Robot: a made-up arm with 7 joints.
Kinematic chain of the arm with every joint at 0, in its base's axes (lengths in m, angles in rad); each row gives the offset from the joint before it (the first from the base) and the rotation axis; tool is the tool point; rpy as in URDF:
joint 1: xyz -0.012 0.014 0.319 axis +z
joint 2: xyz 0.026 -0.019 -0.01 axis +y
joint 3: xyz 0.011 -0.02 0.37 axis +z
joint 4: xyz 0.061 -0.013 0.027 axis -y
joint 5: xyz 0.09 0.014 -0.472 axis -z
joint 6: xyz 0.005 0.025 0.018 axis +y
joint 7: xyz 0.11 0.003 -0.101 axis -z
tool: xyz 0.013 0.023 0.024 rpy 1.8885 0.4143 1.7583
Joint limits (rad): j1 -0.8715..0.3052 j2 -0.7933..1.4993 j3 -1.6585..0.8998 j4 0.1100..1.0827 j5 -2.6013..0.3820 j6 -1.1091..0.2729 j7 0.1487..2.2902
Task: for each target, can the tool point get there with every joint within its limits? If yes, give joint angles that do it. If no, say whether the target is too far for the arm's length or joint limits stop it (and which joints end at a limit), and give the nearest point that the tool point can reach.
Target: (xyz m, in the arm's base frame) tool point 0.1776 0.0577 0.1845
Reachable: yes | joints -0.0046 0.5276 -0.0887 0.3763 -2.2599 -0.6209 0.6987
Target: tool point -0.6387 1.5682 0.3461
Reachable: no: too far | nearest point -0.1279 0.5141 0.6791 | short by 1.218 m
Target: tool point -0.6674 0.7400 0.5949
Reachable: no: joint limits stop it (at a limit: joint 1, joint 2, joint 3, joint 4) | nearest point -0.1958 0.4569 0.6951 | short by 0.559 m
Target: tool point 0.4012 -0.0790 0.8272
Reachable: yes | joints -0.0398 -0.3074 -0.1018 0.9749 0.0663 -0.9280 1.2006
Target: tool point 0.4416 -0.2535 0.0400
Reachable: yes | joints -0.1346 0.8801 -0.6220 0.8868 -1.4151 -0.4385 2.0394
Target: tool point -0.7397 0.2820 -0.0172
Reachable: no: joint limits stop it (at a limit: joint 1, joint 2, joint 3, joint 4, joint 6) | nearest point -0.1826 0.2129 0.1192 | short by 0.578 m
